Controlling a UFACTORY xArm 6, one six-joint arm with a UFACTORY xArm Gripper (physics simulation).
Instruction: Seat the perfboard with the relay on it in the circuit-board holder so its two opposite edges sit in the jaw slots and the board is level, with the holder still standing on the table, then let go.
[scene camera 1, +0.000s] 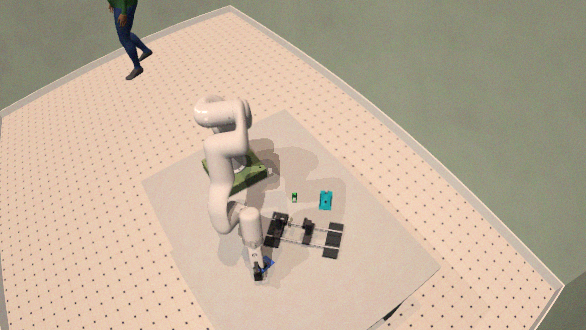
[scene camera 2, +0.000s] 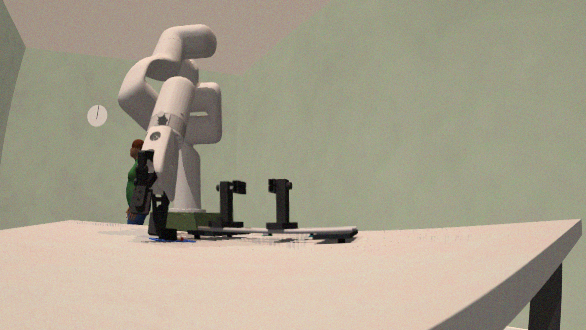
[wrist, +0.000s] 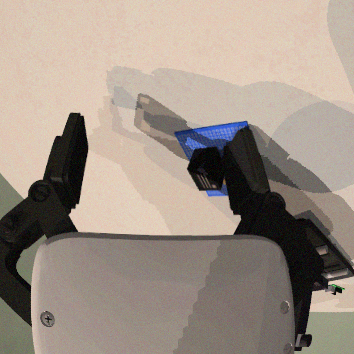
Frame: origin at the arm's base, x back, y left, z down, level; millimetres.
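Seen in the pictures: gripper, fingertip midpoint: (scene camera 1: 257, 272) (scene camera 2: 147, 225) (wrist: 159, 134); arm's base, link origin: (scene camera 1: 233, 163) (scene camera 2: 187, 212).
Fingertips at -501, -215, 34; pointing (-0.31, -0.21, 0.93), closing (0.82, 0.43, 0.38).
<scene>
Pixels of each thing's top centre, then the offset from my fingertips to it, as dx, dy, dz.
- blue perfboard, top centre: (wrist: 218, 186) (scene camera 2: 171, 228) (scene camera 1: 263, 262) +26, +47, +3
- teal block, top centre: (scene camera 1: 325, 198) +119, +442, +11
- small green part, top centre: (wrist: 333, 293) (scene camera 1: 294, 196) +213, +344, +11
The blue perfboard (scene camera 1: 270, 261) (scene camera 2: 188, 241) (wrist: 197, 141) lies flat on the table. Its black relay (scene camera 2: 168, 234) (wrist: 207, 167) stands up from it. My gripper (scene camera 1: 258, 275) (scene camera 2: 150, 215) (wrist: 159, 135) is open and low at the board. In the wrist view its right finger is close beside the relay and hides the board's right part; whether it touches is unclear. The relay lies between the fingers, off toward the right one. The circuit-board holder (scene camera 1: 333, 240) (scene camera 2: 320, 231) (wrist: 327, 250) stands on the table, its two jaw posts upright with a gap between them.
A teal block (scene camera 1: 325, 204) and a small green part (scene camera 1: 294, 197) lie on the table behind the holder. The green robot base (scene camera 1: 250, 176) (scene camera 2: 187, 221) is farther back. The holder's rails and black feet extend beside the arm. A person (scene camera 1: 129, 40) (scene camera 2: 131, 182) stands beyond the table.
</scene>
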